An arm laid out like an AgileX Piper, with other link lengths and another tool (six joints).
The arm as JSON. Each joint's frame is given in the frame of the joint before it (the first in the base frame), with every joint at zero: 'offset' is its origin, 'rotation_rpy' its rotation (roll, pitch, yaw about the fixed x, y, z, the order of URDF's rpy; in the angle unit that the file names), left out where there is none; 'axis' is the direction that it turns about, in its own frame. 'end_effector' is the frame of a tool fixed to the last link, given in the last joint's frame.
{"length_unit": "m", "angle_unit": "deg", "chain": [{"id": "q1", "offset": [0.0, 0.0, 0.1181], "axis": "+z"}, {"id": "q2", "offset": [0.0, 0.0, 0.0], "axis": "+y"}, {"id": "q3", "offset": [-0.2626, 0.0, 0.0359], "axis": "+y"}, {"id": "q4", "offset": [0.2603, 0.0, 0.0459], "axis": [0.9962, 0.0, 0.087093]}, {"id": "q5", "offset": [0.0, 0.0, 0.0], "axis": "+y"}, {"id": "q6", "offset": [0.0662, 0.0, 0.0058], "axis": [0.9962, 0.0, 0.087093]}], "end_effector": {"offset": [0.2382, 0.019, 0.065], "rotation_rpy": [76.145, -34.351, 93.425]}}
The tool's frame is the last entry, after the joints.
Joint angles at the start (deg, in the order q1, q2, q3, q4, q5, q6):
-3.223 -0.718 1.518 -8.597 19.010 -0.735
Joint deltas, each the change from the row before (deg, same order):
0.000 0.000 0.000 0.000 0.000 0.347
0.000 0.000 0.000 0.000 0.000 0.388
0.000 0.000 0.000 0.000 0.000 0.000
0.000 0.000 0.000 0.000 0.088 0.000
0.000 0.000 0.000 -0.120 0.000 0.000
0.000 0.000 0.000 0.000 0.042 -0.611
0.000 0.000 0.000 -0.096 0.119 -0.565
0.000 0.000 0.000 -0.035 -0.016 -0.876
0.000 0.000 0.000 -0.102 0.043 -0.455
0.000 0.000 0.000 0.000 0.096 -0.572
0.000 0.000 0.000 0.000 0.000 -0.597
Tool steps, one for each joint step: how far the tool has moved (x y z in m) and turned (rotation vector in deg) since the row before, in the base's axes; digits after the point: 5 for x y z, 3 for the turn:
0.00001 -0.00025 0.00015 0.334 -0.036 -0.087
0.00001 -0.00028 0.00017 0.373 -0.040 -0.098
0.00000 0.00000 0.00000 0.000 0.000 0.000
-0.00006 -0.00007 -0.00047 0.006 0.087 -0.013
-0.00001 -0.00013 -0.00002 -0.119 0.007 -0.009
-0.00005 0.00040 -0.00049 -0.585 0.105 0.149
-0.00011 0.00020 -0.00090 -0.631 0.182 0.119
-0.00003 0.00059 -0.00032 -0.878 0.078 0.224
-0.00006 0.00017 -0.00046 -0.536 0.096 0.102
-0.00010 0.00032 -0.00078 -0.543 0.155 0.132
-0.00003 0.00041 -0.00028 -0.573 0.063 0.154

